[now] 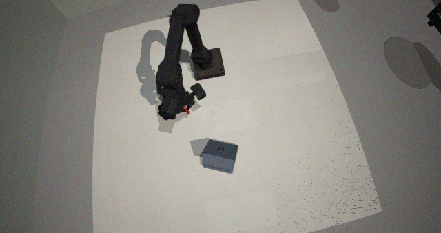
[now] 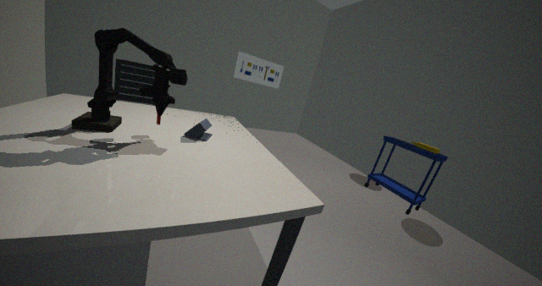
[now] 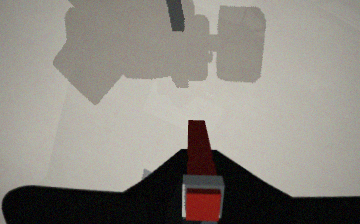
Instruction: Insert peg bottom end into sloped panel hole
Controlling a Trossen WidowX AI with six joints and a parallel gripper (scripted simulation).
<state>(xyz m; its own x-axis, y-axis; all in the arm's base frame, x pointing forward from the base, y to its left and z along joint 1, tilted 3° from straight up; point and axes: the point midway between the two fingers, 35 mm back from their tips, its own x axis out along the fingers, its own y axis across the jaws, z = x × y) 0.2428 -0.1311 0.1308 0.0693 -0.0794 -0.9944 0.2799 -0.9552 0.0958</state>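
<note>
My gripper tip is 21 cm short of the grey sloped panel block, 8 cm to the right of it and 8 cm above it. Round my gripper tip: red square peg (2 cm above).
</note>
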